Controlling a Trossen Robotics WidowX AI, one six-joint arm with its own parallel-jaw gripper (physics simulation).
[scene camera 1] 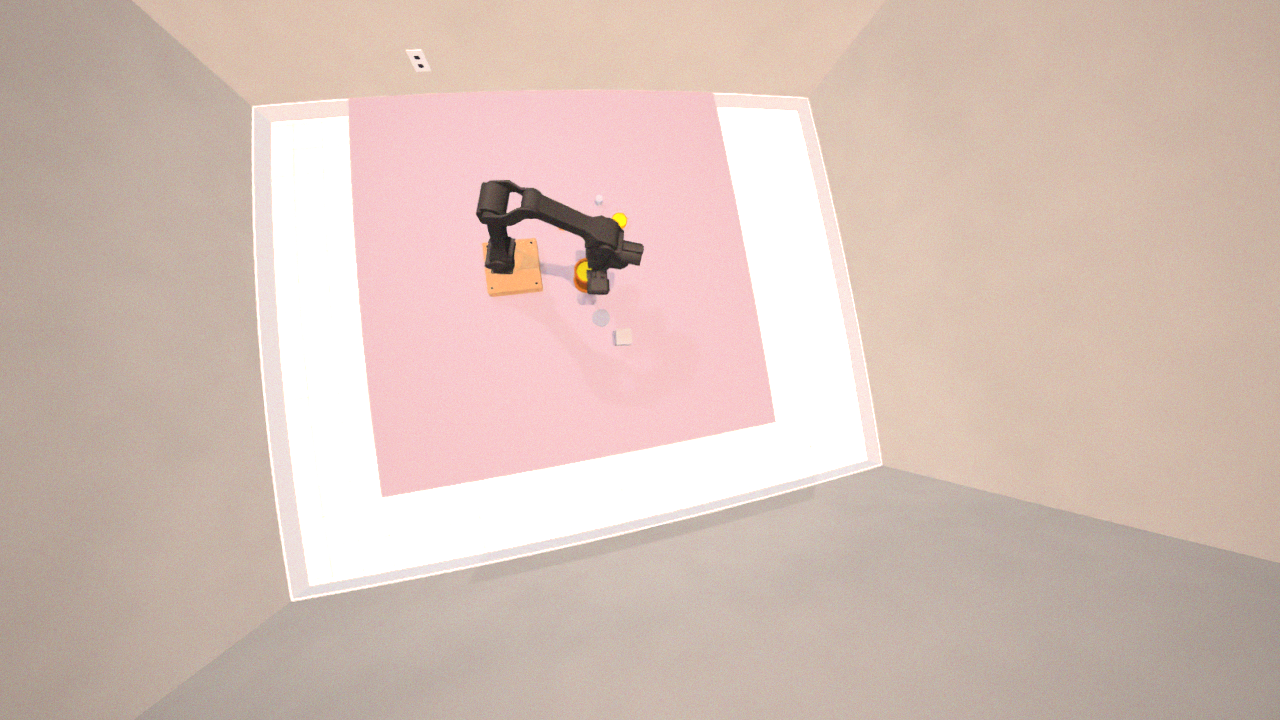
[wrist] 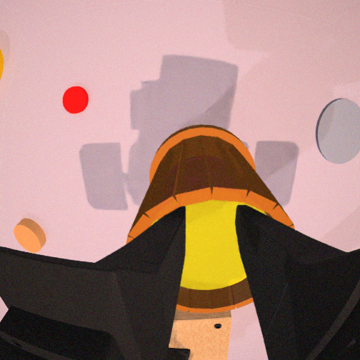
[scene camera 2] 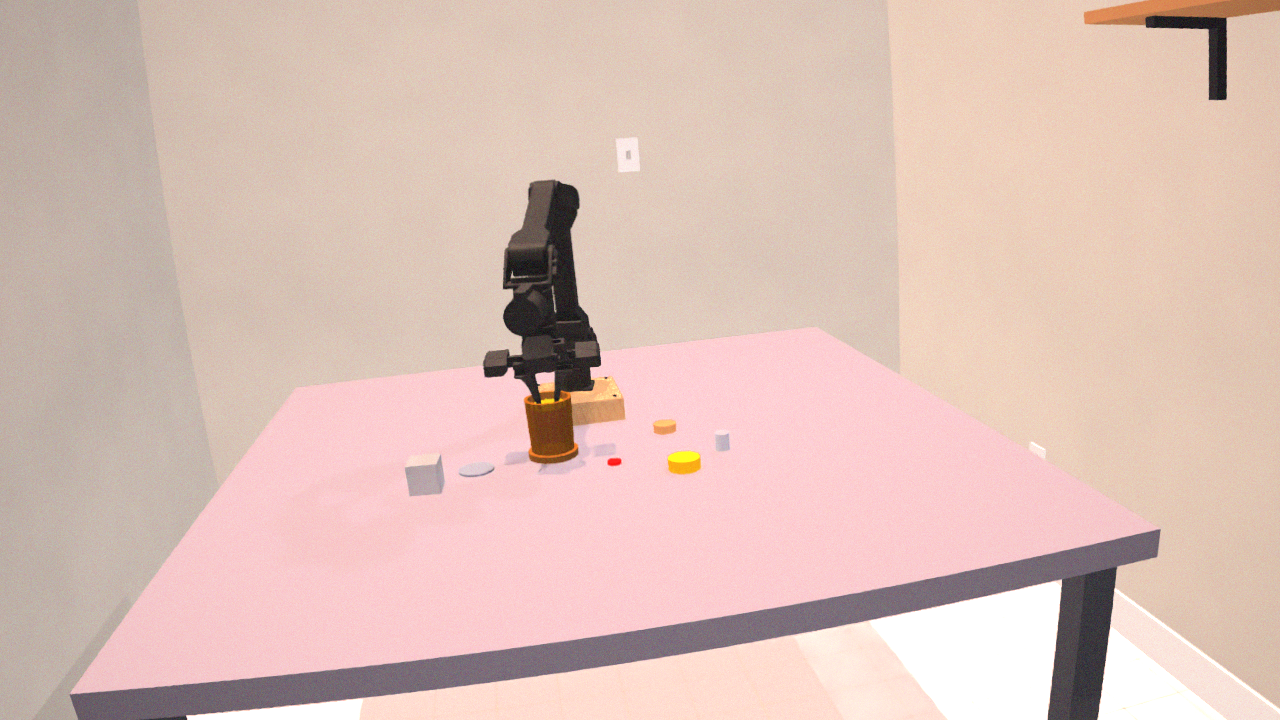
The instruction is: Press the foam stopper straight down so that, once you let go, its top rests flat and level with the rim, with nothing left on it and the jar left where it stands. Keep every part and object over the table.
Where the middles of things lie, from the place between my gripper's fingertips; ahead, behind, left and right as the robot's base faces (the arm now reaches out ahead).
Labels:
The foam stopper (wrist: 212, 260) is 20 mm behind my hand and 10 mm below it. From my hand the other things lie so: grey cube (scene camera 2: 424, 473) (190 mm to the right, 100 mm ahead, 60 mm below).

